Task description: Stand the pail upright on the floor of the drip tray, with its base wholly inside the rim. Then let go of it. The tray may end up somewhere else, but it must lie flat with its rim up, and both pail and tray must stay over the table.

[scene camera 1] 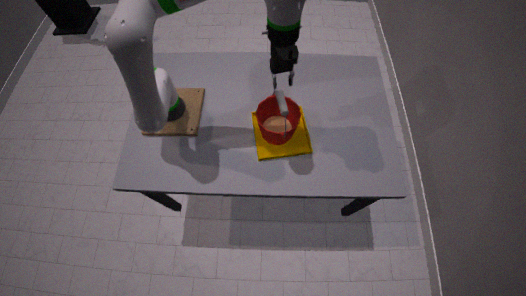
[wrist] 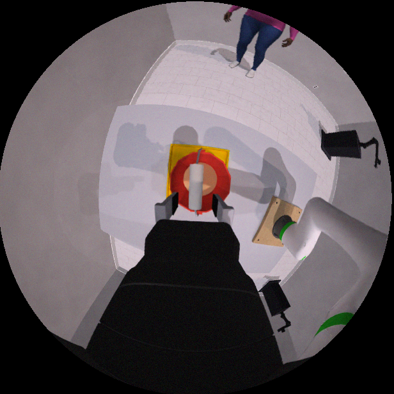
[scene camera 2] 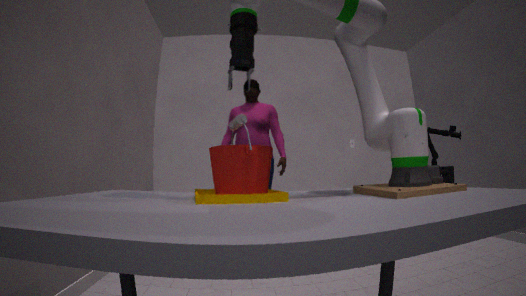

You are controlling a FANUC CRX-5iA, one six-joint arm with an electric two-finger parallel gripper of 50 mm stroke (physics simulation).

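Where they show: gripper, fingertip midpoint: [scene camera 1: 282, 85] [scene camera 2: 239, 89]; arm's base, origin of the base link: [scene camera 1: 171, 109] [scene camera 2: 410, 185].
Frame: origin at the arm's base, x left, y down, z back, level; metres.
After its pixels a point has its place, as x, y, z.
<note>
The red pail [scene camera 1: 264, 112] {-0.032, -0.056, -0.474} [scene camera 2: 241, 170] {0.004, -0.065, -0.534} [wrist: 178, 189] stands upright on the yellow drip tray [scene camera 1: 286, 150] {-0.186, 0.018, -0.585} [scene camera 2: 280, 197] {0.005, 0.010, -0.430} [wrist: 214, 150]. In scene camera 2 its lower end is behind the tray's front rim. The tray lies flat on the table, rim up. The pail's white grip [scene camera 1: 282, 103] {-0.096, -0.228, -0.549} [scene camera 2: 238, 122] {-0.028, -0.202, -0.542} [wrist: 195, 187] is held up by its wire bail, above the pail's opening. My gripper [scene camera 1: 283, 83] {-0.078, -0.318, -0.543} [scene camera 2: 239, 86] {-0.078, -0.318, -0.543} [wrist: 194, 199] is open and empty. It hangs above the grip, apart from it, with a gap showing in scene camera 2.
The table [scene camera 1: 230, 182] {-0.352, 0.022, -0.343} [scene camera 2: 150, 220] {0.304, 0.022, -0.681} [wrist: 135, 210] carries the arm's wooden base board [scene camera 1: 192, 122] {-0.072, -0.002, -0.126} [scene camera 2: 372, 190] {0.008, 0.006, -0.151} [wrist: 265, 232], to one side of the tray. A person [scene camera 2: 260, 120] [wrist: 257, 32] stands beyond the table. A black stand [scene camera 1: 75, 17] [wrist: 342, 144] is off the table.
</note>
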